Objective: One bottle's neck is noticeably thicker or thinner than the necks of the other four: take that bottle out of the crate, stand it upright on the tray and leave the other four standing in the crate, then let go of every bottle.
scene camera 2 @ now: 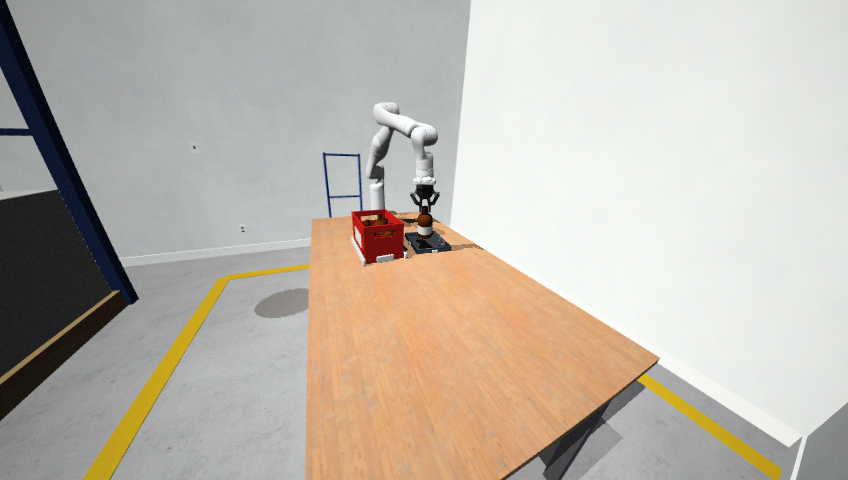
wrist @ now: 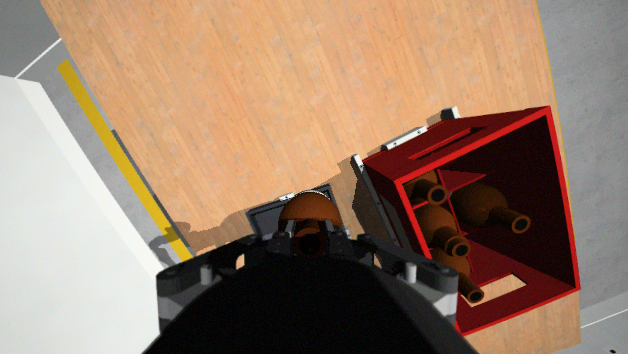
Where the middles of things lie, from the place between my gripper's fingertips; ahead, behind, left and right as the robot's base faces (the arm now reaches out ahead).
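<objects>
What I see is the brown bottle (wrist: 309,208), with my hand 50 mm above it. My hand is also 10 mm past the bottle and 10 mm to the right of it.
</objects>
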